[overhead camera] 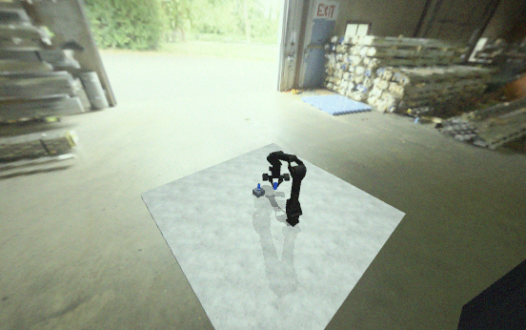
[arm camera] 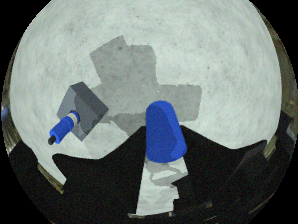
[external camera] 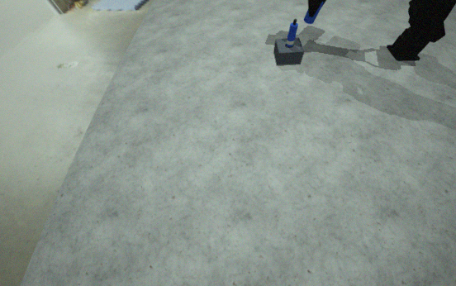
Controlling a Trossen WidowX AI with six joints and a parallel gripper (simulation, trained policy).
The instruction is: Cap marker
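My gripper tip is 80 mm short of the blue marker, 90 mm to the right of it and 10 mm below it. Also, from my gripper tip: dark holder block 80 mm ahead, 90 mm to the left, 50 mm below; blue cap 10 mm above.
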